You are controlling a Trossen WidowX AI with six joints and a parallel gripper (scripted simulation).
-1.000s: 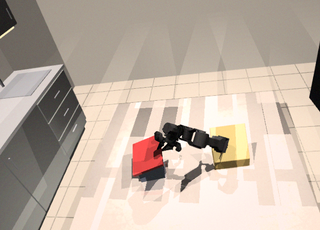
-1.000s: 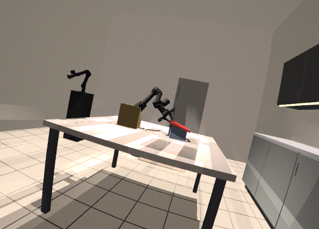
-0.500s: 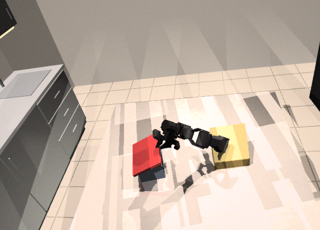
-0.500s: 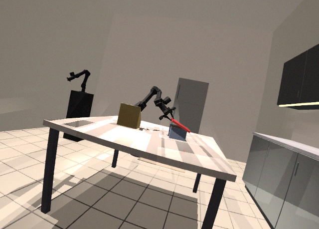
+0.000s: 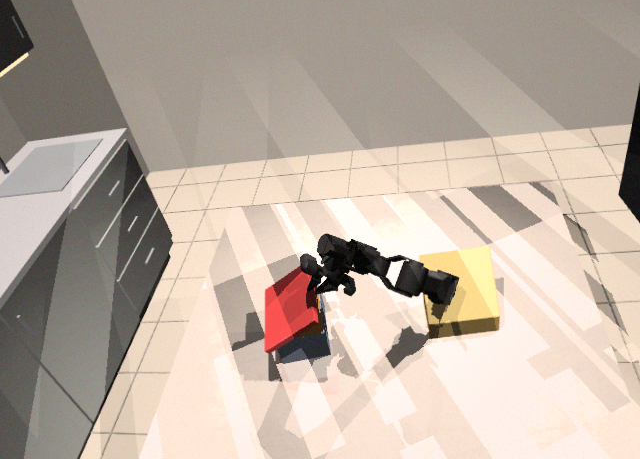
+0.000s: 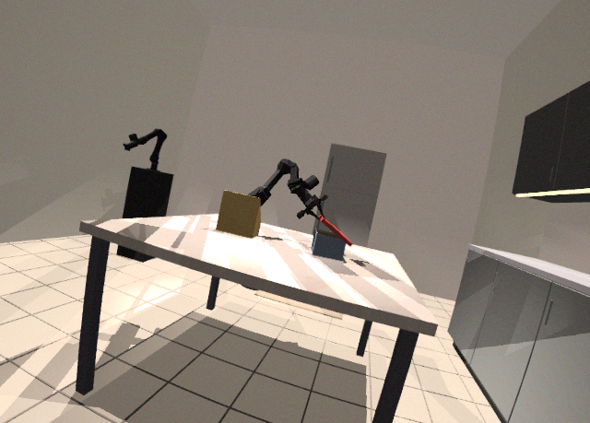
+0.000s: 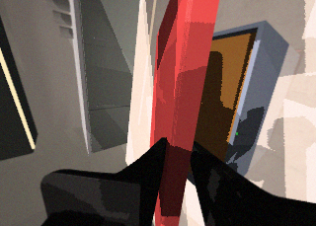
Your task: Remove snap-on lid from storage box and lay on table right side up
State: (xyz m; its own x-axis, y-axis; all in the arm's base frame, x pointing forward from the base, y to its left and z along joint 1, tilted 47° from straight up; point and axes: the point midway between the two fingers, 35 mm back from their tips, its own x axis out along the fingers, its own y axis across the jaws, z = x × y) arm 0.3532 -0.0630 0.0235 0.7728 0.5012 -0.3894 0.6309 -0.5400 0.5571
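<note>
Now: gripper tip 70 mm short of the red lid and 40 mm above it. From my gripper tip the other things lie so: storage box: 60 mm ahead, 120 mm below.
</note>
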